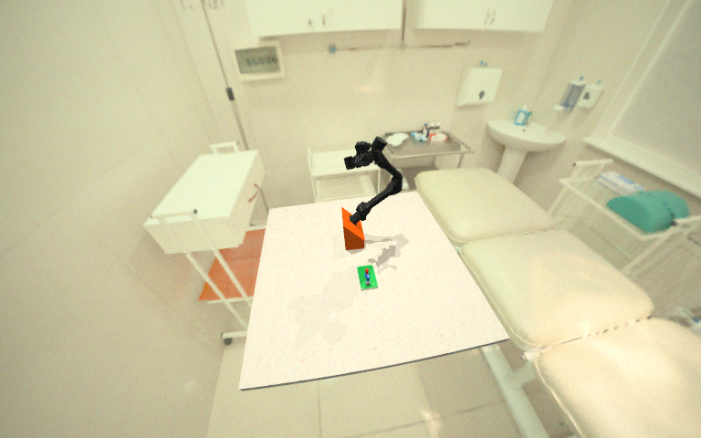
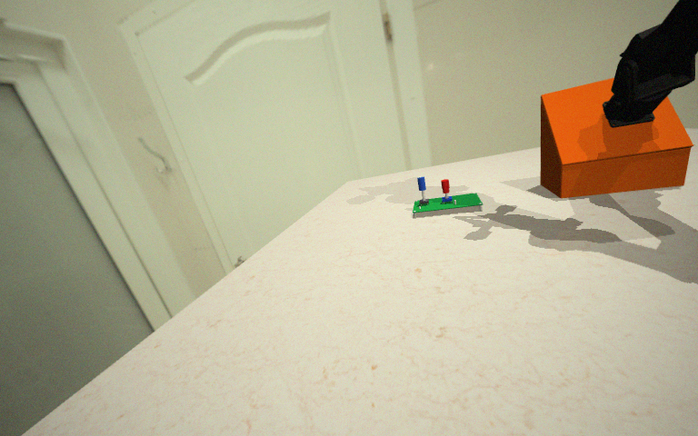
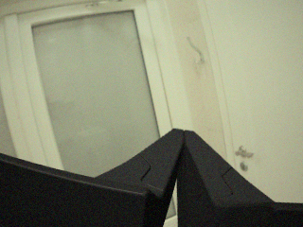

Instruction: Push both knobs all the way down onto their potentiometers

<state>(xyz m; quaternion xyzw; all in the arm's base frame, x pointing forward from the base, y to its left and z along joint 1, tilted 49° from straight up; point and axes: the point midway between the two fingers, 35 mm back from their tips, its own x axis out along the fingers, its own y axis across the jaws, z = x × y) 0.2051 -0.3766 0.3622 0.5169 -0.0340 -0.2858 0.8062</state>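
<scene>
The red knob is 130 mm ahead of my gripper tip, 40 mm to the left of it and 630 mm below it. Round my gripper tip: blue knob 190 mm ahead, 40 mm to the left, 610 mm below.
</scene>
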